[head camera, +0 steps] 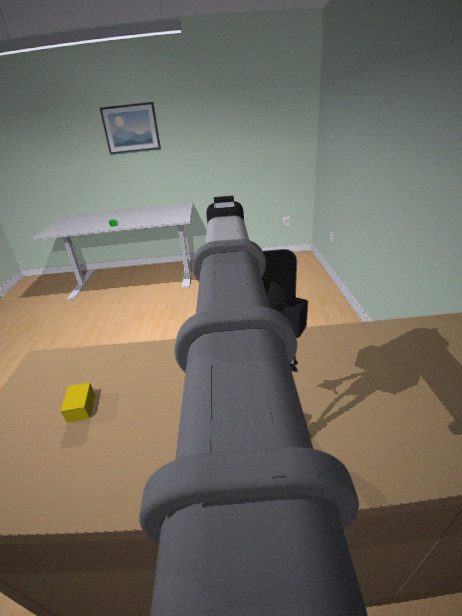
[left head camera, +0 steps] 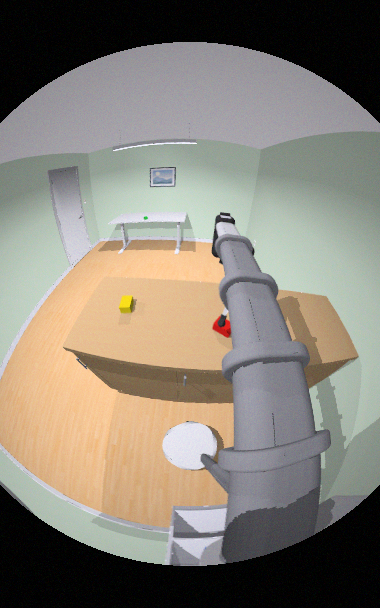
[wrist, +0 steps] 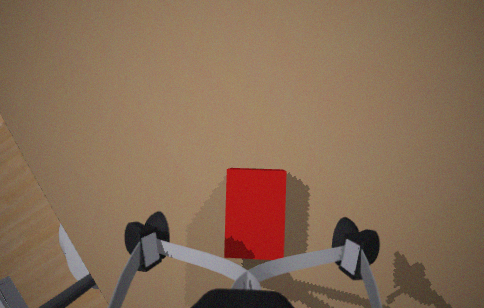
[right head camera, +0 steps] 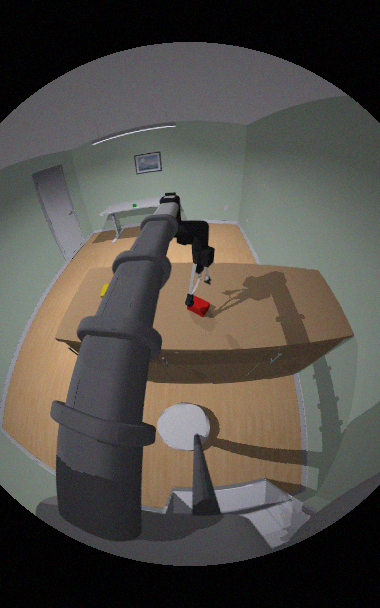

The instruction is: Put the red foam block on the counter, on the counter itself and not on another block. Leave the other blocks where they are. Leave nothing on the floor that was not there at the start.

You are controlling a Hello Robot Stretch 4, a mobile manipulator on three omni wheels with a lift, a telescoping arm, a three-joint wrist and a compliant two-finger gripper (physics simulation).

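Frame: origin at the robot's base, x ahead, y left, z up, level; metres.
Where they show: gripper, fingertip midpoint: (left head camera: 227,315) (wrist: 250,234) (right head camera: 198,293); robot's base, link origin: (left head camera: 188,444) (right head camera: 184,425).
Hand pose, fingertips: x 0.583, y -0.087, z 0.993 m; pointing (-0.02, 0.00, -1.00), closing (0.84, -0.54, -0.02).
Things, the pixels of their top centre, and the offset from my fingertips. Level surfaces: height alone.
- red foam block, top centre: (wrist: 255,214) (right head camera: 197,302) (left head camera: 224,323) 0.001 m left, 0.004 m ahead, 0.065 m down
- bare brown counter, surface height: 0.110 m down
- yellow block, top centre: (head camera: 75,396) (left head camera: 125,300) (right head camera: 106,288) 0.521 m left, 0.098 m ahead, 0.065 m down
- white table, surface height: 0.300 m down
The red foam block (left head camera: 220,328) (right head camera: 200,306) (wrist: 256,210) lies flat on the bare brown counter (head camera: 125,450) (left head camera: 165,325) (right head camera: 260,325) (wrist: 300,75); the arm hides it in the head view. My gripper (right head camera: 198,289) (wrist: 250,234) is open above the block, with one fingertip on either side of it in the wrist view and a wide gap between each fingertip and the block. The yellow block (head camera: 77,401) (left head camera: 126,304) (right head camera: 104,290) lies on the left part of the counter, apart from the red one. A small green block (head camera: 113,223) (left head camera: 145,218) (right head camera: 134,205) lies on the far white table.
The white table (head camera: 160,215) (left head camera: 170,217) stands by the back wall. My telescoping arm (head camera: 240,400) (left head camera: 265,390) (right head camera: 115,350) reaches over the counter. A white round disc (left head camera: 187,445) (right head camera: 180,425) shows low in front of the counter. A door (left head camera: 71,210) is at the back left.
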